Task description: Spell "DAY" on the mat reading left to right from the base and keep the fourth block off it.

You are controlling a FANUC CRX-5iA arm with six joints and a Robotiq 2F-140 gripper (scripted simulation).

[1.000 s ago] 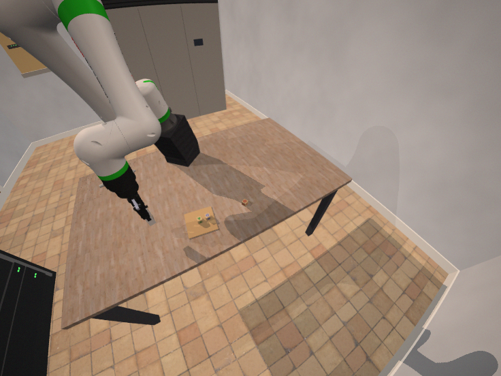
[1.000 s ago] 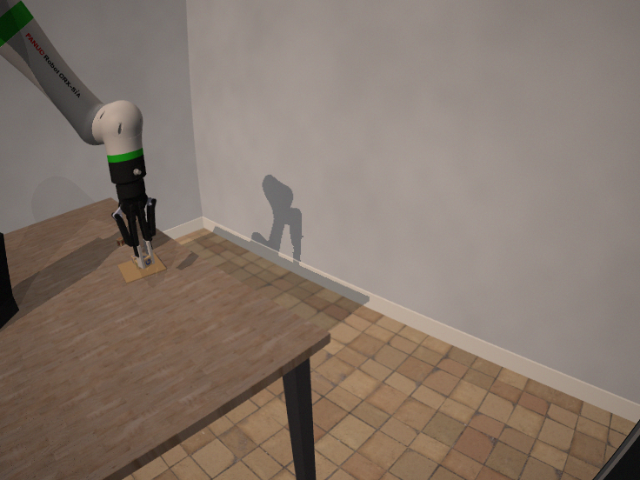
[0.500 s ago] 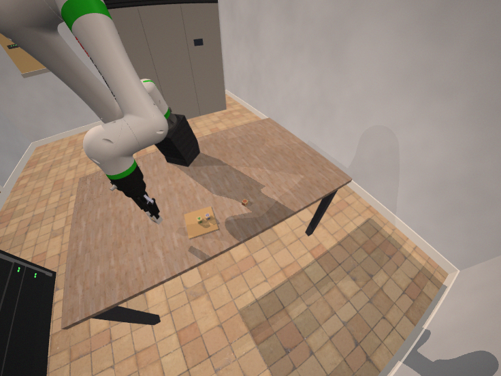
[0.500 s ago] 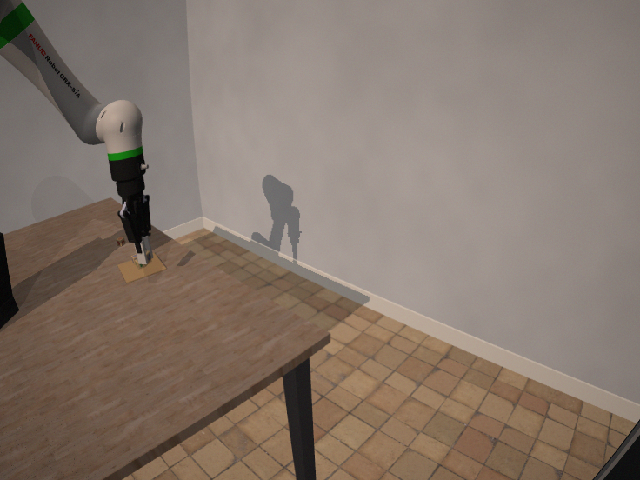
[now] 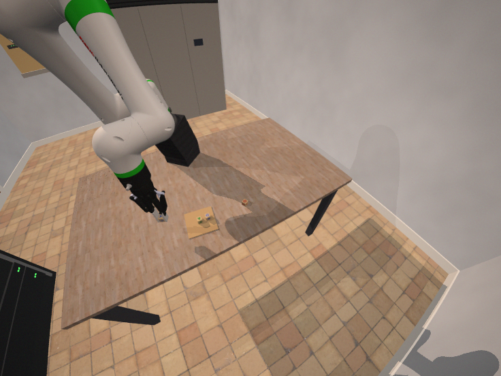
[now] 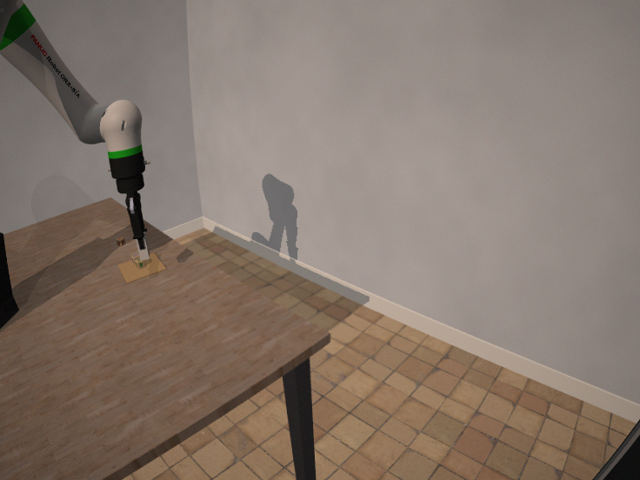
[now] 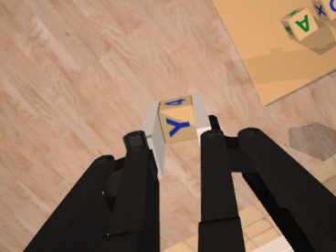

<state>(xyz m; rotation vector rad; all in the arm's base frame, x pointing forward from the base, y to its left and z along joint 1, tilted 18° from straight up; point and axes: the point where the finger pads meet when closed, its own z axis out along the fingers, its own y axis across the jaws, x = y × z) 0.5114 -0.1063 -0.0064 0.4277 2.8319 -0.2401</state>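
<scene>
My gripper is now 1 cm short of the tan mat, 14 cm to the right of it and 13 cm above it. Round my hand: Y block 2 cm below; then O block 1 cm behind, 38 cm to the left, 12 cm below.
</scene>
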